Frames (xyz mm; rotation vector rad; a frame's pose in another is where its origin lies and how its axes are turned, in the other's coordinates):
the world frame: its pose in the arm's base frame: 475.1 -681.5 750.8 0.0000 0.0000 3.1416
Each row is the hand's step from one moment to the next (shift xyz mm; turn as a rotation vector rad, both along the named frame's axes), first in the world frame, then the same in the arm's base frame.
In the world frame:
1: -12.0 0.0 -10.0 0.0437 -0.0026 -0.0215
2: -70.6 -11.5 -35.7 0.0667 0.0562 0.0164
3: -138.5 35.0 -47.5 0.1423 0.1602 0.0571
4: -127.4 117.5 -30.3 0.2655 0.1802 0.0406
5: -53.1 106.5 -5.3 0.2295 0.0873 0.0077
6: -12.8 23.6 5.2 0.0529 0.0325 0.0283
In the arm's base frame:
1: 12.0 0.0 -10.0 -0.0437 0.0026 -0.0215
2: 70.6 11.5 -35.7 -0.0667 -0.0562 0.0164
3: 138.5 -35.0 -47.5 -0.1423 -0.1602 0.0571
4: 127.4 -117.5 -30.3 -0.2655 -0.1802 0.0406
5: 53.1 -106.5 -5.3 -0.2295 -0.0873 0.0077
6: 12.8 -23.6 5.2 -0.0529 -0.0325 0.0283

